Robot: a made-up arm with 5 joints. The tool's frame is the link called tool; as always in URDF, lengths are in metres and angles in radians. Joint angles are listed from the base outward. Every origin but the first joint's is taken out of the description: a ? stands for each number. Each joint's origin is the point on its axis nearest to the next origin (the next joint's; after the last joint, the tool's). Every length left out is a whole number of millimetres.
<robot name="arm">
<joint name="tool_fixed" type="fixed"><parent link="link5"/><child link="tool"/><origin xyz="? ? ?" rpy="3.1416 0 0"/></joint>
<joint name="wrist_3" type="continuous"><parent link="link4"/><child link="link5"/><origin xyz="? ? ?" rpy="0 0 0"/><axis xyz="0 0 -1"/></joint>
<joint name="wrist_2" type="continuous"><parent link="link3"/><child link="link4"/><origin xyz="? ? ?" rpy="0 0 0"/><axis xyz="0 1 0"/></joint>
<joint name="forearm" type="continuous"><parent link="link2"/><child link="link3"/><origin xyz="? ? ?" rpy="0 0 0"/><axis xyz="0 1 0"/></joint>
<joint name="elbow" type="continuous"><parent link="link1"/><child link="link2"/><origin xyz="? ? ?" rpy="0 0 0"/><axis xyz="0 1 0"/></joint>
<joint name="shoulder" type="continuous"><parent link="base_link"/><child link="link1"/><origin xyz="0 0 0.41" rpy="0 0 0"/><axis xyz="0 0 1"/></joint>
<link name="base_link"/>
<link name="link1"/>
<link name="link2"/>
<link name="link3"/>
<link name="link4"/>
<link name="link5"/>
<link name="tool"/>
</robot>
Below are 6 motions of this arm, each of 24 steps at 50 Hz.
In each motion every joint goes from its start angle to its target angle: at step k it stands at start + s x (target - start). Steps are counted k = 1, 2, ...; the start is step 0. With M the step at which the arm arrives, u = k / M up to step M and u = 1 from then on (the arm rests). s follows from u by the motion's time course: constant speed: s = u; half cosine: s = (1 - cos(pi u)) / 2; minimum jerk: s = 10 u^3 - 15 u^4 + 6 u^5.
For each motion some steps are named. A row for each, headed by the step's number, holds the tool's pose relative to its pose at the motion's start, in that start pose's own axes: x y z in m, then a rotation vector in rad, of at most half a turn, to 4 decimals.
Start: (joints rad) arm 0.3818 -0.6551 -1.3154 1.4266 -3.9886
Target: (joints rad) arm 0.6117 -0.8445 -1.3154 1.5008 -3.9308
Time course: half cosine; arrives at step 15
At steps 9, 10, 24:
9: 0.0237 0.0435 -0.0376 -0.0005 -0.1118 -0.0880
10: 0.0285 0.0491 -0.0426 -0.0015 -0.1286 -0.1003
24: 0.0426 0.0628 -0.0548 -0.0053 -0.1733 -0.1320

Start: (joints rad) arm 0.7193 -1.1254 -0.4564 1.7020 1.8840
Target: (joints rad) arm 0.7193 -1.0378 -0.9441 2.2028 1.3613
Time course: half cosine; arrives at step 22
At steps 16, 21, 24:
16: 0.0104 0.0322 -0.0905 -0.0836 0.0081 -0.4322
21: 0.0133 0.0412 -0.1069 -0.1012 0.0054 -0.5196
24: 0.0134 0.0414 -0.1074 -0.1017 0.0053 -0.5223

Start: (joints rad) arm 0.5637 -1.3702 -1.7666 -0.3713 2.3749
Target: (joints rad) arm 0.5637 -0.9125 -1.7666 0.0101 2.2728
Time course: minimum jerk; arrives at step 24
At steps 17, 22, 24:
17: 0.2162 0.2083 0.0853 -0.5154 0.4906 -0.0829
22: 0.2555 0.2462 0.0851 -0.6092 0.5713 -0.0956
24: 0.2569 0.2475 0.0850 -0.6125 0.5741 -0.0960

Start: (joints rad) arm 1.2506 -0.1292 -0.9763 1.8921 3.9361
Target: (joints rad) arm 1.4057 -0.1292 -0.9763 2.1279 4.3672
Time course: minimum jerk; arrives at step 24
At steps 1, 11, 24:
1: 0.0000 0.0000 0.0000 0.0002 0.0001 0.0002
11: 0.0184 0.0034 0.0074 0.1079 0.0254 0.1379
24: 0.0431 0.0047 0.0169 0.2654 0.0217 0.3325

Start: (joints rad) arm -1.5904 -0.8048 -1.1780 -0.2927 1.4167
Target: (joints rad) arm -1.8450 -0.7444 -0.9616 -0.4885 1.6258
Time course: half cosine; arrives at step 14
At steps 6, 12, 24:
6: -0.0031 0.0305 0.0085 -0.0399 0.0723 0.0183
12: 0.0005 0.0745 0.0146 -0.0868 0.1857 0.0485
24: 0.0013 0.0783 0.0147 -0.0903 0.1961 0.0513

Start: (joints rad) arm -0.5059 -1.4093 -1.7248 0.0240 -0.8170
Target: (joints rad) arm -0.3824 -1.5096 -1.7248 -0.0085 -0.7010
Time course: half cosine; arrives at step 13
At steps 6, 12, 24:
6: -0.0069 0.0347 -0.0247 -0.0415 0.0411 0.1053
12: -0.0204 0.0770 -0.0566 -0.0932 0.0921 0.2359
24: -0.0209 0.0781 -0.0575 -0.0946 0.0934 0.2393

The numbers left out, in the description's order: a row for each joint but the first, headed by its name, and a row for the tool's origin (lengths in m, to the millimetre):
tool: 0 0 0
wrist_3: 0.076 0 -0.098
wrist_2: 0.055 0 -0.243
forearm: 0.075 0 0.4
elbow: 0 0 0

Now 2 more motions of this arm.
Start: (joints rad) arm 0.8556 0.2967 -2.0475 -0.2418 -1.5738
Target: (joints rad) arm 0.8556 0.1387 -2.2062 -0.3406 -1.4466
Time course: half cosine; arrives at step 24
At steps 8, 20, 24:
8: -0.0001 0.0419 -0.0190 -0.1039 0.0013 0.0318
20: -0.0004 0.1484 -0.0859 -0.3873 0.0218 0.1172
24: -0.0005 0.1581 -0.0935 -0.4150 0.0252 0.1254

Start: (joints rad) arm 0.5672 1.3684 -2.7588 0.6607 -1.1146
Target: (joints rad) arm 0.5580 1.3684 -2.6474 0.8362 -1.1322
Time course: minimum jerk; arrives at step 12
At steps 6, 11, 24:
6: -0.0137 -0.0199 0.0203 0.1278 -0.0652 -0.0051
11: -0.0280 -0.0412 0.0377 0.2551 -0.1281 -0.0097
24: -0.0282 -0.0415 0.0379 0.2565 -0.1287 -0.0098

